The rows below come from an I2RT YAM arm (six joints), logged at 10 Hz.
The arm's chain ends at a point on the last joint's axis. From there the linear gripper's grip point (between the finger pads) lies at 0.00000 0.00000 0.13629 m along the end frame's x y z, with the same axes.
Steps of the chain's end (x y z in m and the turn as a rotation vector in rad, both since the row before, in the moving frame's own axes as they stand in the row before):
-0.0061 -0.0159 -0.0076 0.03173 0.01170 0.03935
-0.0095 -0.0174 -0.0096 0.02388 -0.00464 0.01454
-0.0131 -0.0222 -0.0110 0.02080 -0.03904 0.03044
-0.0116 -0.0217 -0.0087 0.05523 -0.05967 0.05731
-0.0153 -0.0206 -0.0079 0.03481 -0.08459 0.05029
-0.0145 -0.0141 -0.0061 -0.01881 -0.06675 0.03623
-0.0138 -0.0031 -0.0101 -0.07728 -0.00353 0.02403
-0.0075 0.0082 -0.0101 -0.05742 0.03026 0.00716
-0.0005 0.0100 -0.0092 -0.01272 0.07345 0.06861
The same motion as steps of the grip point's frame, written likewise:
-0.0044 -0.0202 -0.0077 0.03173 0.01170 0.03935
-0.0101 -0.0207 -0.0096 0.02388 -0.00464 0.01454
-0.0184 -0.0251 -0.0111 0.02080 -0.03904 0.03044
-0.0195 -0.0294 -0.0092 0.05523 -0.05967 0.05731
-0.0267 -0.0256 -0.0085 0.03481 -0.08459 0.05029
-0.0236 -0.0117 -0.0064 -0.01881 -0.06675 0.03623
-0.0144 0.0074 -0.0105 -0.07728 -0.00353 0.02403
-0.0034 0.0160 -0.0104 -0.05742 0.03026 0.00716
0.0094 0.0121 -0.0096 -0.01272 0.07345 0.06861

